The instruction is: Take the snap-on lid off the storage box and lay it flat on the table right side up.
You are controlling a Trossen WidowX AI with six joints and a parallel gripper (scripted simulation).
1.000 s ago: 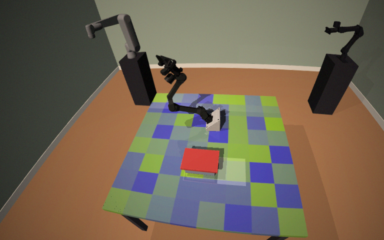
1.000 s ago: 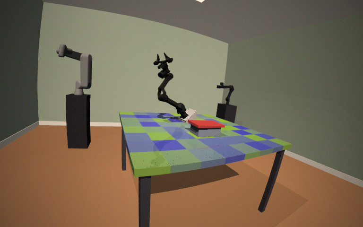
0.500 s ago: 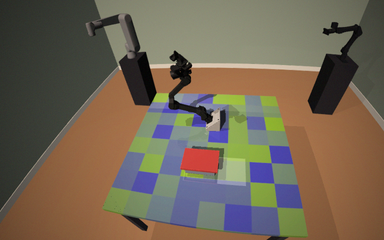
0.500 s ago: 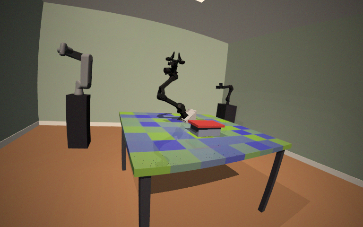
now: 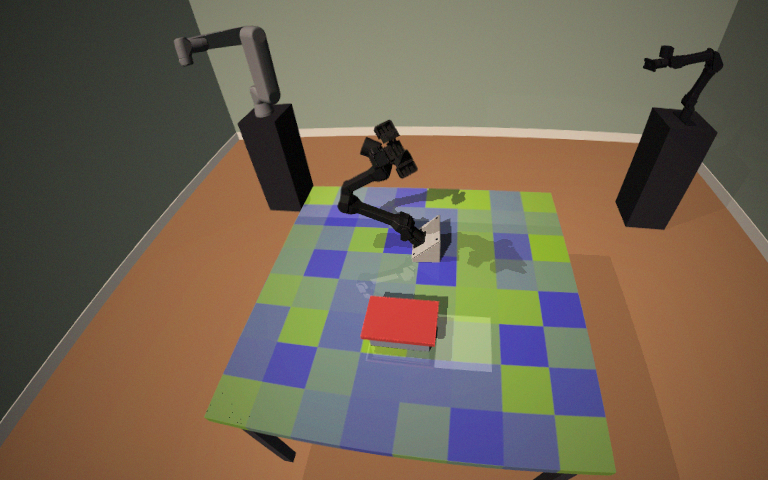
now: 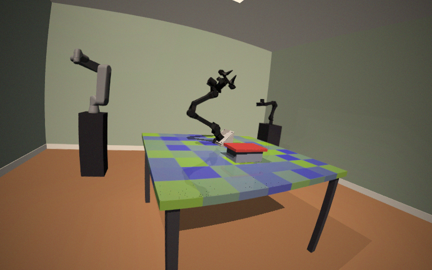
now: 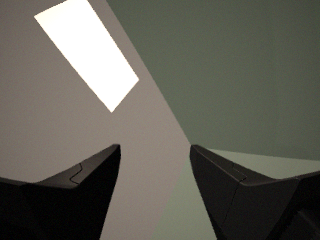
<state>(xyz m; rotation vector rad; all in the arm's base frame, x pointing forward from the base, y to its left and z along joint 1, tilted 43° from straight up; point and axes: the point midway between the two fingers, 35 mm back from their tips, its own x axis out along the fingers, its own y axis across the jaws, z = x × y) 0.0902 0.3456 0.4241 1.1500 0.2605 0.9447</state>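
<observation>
My gripper tip is 53 cm above the red lid, 27 cm short of it and 1 cm to the right of it. From my gripper tip the other things lie so: grey storage box 57 cm below, 27 cm ahead, 1 cm to the left.
</observation>
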